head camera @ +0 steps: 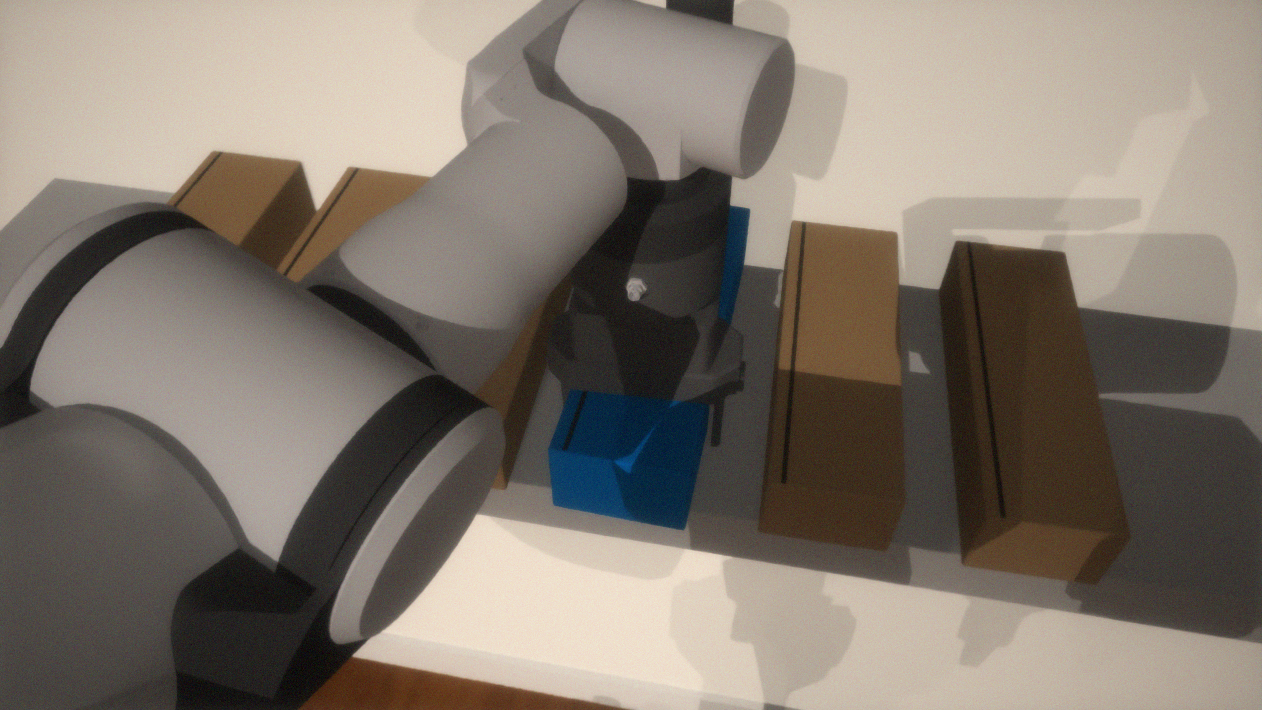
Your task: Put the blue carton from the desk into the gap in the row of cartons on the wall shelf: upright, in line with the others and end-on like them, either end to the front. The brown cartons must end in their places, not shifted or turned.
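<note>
The blue carton (628, 463) lies lengthwise in the gap in the row on the grey shelf (928, 476), its near end towards the shelf front. A strip of its far end shows behind the wrist. My left gripper (642, 407) is over the carton and shut on it; one finger shows along its right side, the other is hidden. A brown carton (525, 397), partly covered by my arm, is left of it. Another brown carton (840, 353) is to its right, with a strip of shelf between. Whether the blue carton's underside touches the shelf is hidden. My right gripper does not show.
A brown carton (1028, 406) stands at the far right of the row. Two more brown cartons, one at the far left (251, 189) and its neighbour (375, 198), are partly behind my left arm (220, 326). The wall (1014, 105) rises behind. Brown wood (423, 688) shows at the bottom.
</note>
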